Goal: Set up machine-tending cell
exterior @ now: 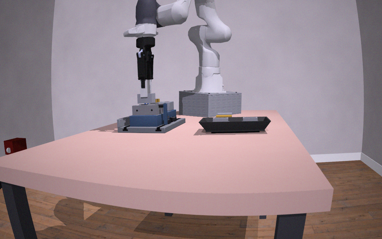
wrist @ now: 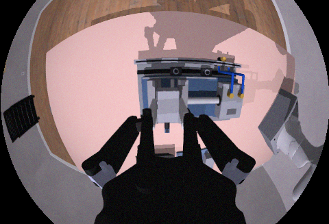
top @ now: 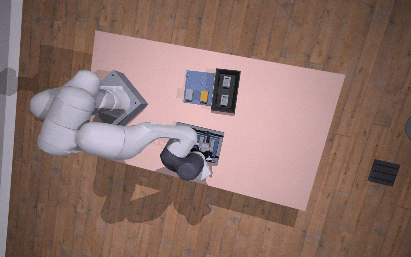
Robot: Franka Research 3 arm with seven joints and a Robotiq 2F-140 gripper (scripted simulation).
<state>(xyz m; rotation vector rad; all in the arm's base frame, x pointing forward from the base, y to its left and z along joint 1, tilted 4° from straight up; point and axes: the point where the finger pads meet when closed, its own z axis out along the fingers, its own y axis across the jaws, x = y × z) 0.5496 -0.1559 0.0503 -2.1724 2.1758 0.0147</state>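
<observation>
Now: the aluminium blank 40 mm below my hand. The rest, counted from my hand: cylinder 160 mm behind, 80 mm below, 10 mm to the left; then brass blank 280 mm to the left, 130 mm below, 80 mm behind; then vise 120 mm below, 70 mm behind, 10 mm to the left.
</observation>
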